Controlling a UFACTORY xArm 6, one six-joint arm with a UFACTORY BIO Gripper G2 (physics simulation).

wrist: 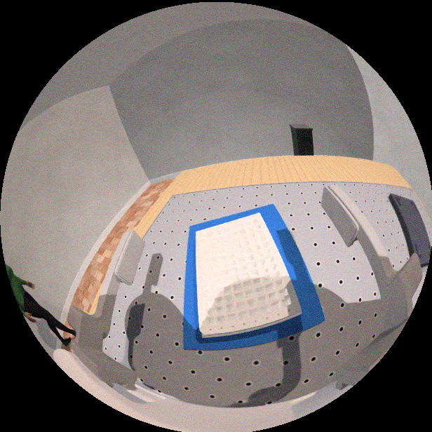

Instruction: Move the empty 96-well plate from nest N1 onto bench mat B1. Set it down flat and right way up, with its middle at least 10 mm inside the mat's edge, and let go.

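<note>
The white 96-well plate (242, 277) lies flat and right way up on the blue bench mat (310, 302), with blue showing along its sides. The plate's near part is in shadow. My gripper (235, 237) is open and empty. Its fingers stand wide apart, one pad to the left of the plate and one to the right, above the bench and clear of the plate's sides. Nest N1 cannot be made out in this view.
The mat lies on a grey perforated bench top (165, 220) with a wooden edge at the back. A dark flat object (410, 227) is at the right. A black box (303, 141) stands beyond the back edge. A person in green (19, 287) is at the far left.
</note>
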